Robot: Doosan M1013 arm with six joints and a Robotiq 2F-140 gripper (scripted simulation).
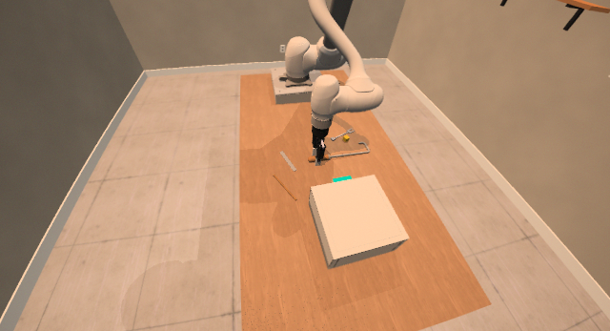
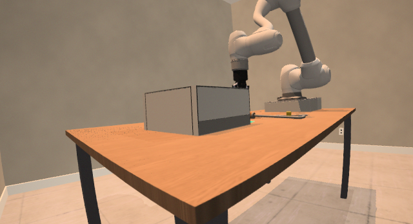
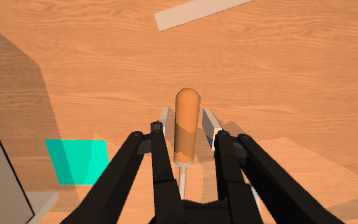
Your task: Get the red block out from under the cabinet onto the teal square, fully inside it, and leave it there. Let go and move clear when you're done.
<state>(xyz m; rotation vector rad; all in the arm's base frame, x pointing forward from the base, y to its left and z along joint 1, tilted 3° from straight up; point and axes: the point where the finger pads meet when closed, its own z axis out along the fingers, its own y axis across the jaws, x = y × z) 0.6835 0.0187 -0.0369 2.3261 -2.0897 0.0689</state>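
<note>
Now: the flat grey strip 10 mm behind my hand, 140 mm to the right of it and 30 mm below it. Also, from my hand: thin stick 150 mm ahead, 170 mm to the right, 30 mm below; then teal square 160 mm ahead, 110 mm to the left, 30 mm below; then screwdriver 50 mm behind, 140 mm to the left, 20 mm below.
</note>
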